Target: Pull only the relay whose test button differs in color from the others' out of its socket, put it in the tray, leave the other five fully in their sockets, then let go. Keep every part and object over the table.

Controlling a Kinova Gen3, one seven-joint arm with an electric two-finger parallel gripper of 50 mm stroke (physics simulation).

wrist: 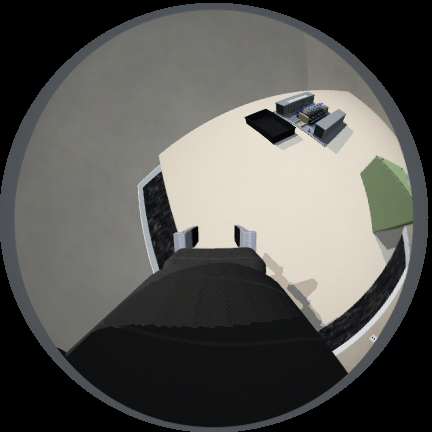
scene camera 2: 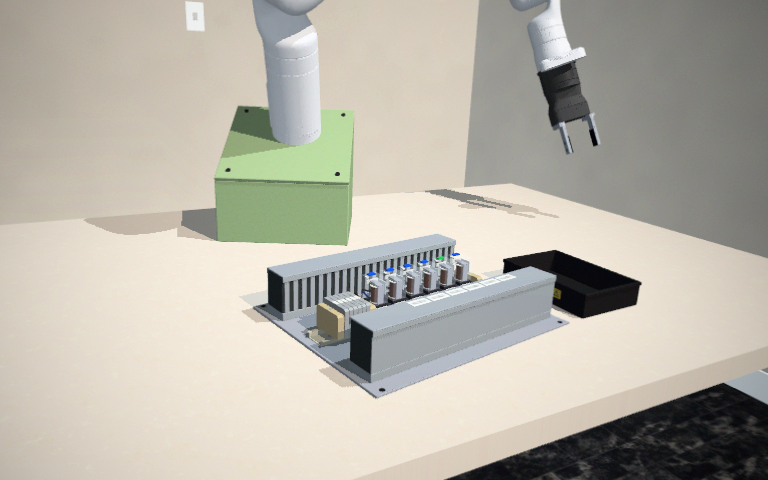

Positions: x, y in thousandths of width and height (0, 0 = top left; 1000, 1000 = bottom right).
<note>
I see my gripper (scene camera 2: 760, 311).
My gripper shows as well in the wrist view (wrist: 499, 538).
</note>
